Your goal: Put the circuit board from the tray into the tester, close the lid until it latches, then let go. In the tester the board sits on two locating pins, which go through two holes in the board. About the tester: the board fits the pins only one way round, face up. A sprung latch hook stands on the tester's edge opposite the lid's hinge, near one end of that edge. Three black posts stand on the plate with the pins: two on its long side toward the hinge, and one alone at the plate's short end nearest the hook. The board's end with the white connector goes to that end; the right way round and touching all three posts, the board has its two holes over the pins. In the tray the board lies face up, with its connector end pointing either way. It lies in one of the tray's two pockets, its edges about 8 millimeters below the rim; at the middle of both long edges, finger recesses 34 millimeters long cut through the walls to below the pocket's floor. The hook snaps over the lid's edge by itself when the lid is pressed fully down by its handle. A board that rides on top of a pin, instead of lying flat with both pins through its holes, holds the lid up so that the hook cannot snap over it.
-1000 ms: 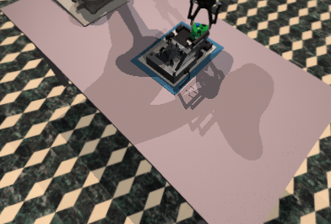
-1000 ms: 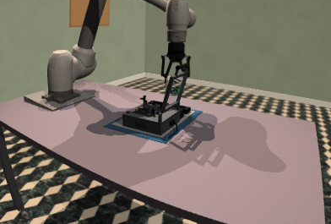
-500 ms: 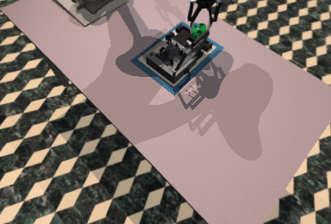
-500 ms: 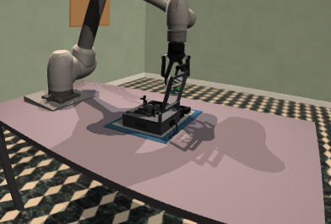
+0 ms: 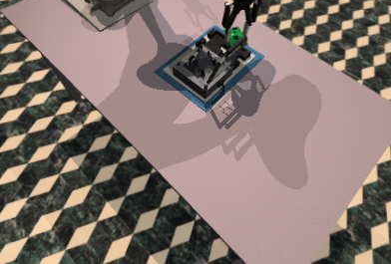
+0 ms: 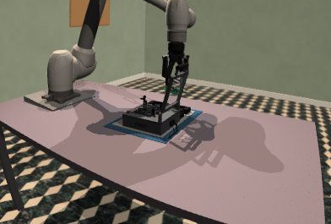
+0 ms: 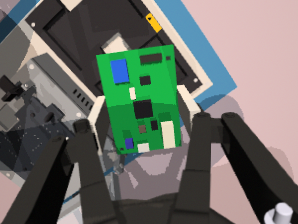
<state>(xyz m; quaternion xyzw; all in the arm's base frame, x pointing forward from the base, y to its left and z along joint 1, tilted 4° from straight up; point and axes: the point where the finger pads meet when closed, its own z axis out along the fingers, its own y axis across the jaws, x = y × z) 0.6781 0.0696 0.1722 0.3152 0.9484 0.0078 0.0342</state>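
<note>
Now: the green circuit board 2 cm below my hand. Round my hand: clear lid (18 cm to the right, 7 cm ahead, 4 cm above); then black tester (13 cm to the right, 3 cm below, 2 cm behind).
</note>
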